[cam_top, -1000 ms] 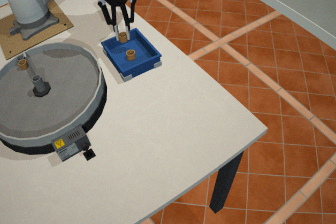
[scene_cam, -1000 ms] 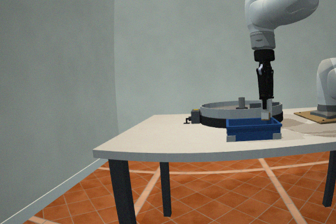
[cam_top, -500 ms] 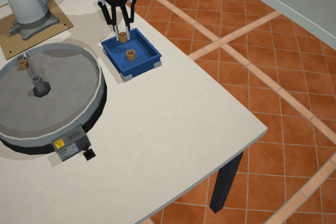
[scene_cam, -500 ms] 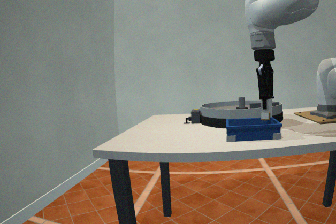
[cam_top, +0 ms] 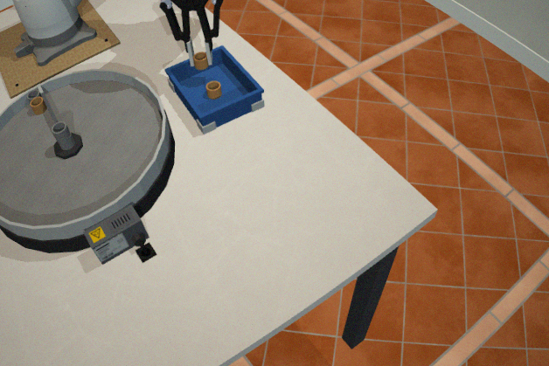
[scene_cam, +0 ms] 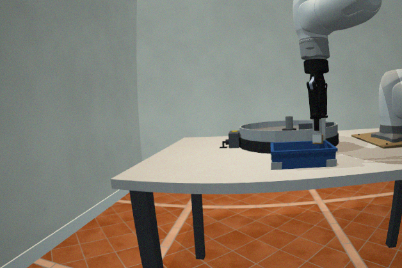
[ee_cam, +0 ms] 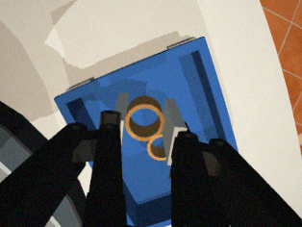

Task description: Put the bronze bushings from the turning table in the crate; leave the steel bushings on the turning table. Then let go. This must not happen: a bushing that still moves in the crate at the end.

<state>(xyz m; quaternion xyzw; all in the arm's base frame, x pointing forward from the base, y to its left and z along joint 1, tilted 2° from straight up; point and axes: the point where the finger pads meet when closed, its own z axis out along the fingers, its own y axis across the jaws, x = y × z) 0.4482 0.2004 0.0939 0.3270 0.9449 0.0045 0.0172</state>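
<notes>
Now: the crate 50 mm ahead of my hand, 10 mm to the right of it and 70 mm below it.
</notes>
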